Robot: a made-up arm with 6 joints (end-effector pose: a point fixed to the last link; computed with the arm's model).
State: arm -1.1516 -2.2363 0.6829 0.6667 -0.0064 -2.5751
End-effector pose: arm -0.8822 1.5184 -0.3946 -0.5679 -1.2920 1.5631
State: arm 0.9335 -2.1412 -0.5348 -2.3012 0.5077 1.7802
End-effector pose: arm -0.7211 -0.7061 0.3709 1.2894 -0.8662 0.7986
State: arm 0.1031 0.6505 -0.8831 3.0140 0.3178 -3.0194
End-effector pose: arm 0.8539 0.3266 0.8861 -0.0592 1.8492 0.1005
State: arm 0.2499 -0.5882 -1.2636 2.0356 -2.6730 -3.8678
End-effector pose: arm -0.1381 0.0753 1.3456 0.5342 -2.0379 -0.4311
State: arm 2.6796 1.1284 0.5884 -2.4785 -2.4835 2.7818
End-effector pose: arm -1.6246 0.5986 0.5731 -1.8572 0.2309 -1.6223
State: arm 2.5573 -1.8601 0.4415 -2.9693 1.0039 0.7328
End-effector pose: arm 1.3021 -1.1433 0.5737 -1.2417 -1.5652 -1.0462
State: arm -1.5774 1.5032 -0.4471 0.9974 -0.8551 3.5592
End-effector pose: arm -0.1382 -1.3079 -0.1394 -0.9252 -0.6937 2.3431
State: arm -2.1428 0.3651 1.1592 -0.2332 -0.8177 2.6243
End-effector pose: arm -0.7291 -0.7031 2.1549 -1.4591 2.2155 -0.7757
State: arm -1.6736 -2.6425 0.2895 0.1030 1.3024 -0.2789
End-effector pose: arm -0.1031 1.3167 -0.6391 1.8846 1.3135 -1.1595
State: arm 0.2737 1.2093 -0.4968 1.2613 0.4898 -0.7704
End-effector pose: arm 1.3835 0.3128 0.2551 -0.1920 1.3976 0.9206
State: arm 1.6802 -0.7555 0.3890 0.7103 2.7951 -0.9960
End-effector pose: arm 0.2684 -0.7847 2.1050 -0.5072 1.6350 -0.6245
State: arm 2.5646 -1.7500 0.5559 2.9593 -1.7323 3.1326
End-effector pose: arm 1.3941 -1.1877 0.6619 -2.5391 0.4979 1.1646
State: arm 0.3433 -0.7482 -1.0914 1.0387 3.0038 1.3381
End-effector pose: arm -0.1905 -0.1968 1.4261 0.2170 -2.6869 -0.2791
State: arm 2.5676 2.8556 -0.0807 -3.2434 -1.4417 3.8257
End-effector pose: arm 0.0802 -0.3349 -1.0194 -2.1956 -0.2413 2.2011
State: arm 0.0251 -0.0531 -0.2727 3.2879 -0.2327 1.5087
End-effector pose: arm 0.5517 0.2503 1.6392 1.4900 0.0351 0.0554
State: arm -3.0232 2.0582 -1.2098 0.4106 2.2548 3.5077
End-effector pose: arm -0.5700 0.1528 -0.2029 -0.5242 2.1350 -0.0085
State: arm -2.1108 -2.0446 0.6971 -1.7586 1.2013 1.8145
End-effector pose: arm 0.9266 1.4590 0.2964 -1.2931 -2.6404 -0.9619
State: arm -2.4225 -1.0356 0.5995 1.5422 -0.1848 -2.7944
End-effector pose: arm 1.0916 0.9647 1.7843 -1.0124 -1.5401 -0.8348
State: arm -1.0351 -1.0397 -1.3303 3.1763 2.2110 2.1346
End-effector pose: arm -0.0782 0.5995 0.9473 1.6605 2.0147 -1.7081
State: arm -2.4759 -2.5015 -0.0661 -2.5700 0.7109 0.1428
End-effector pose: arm 1.0918 0.6019 -0.1246 -0.2499 -1.5645 0.4248
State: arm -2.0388 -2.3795 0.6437 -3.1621 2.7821 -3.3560
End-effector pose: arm 0.9322 1.3149 -0.4672 -0.1221 -0.3450 -1.9895
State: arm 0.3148 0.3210 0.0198 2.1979 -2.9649 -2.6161
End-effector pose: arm 1.0151 0.4780 1.7384 0.0837 -1.9184 -1.6580
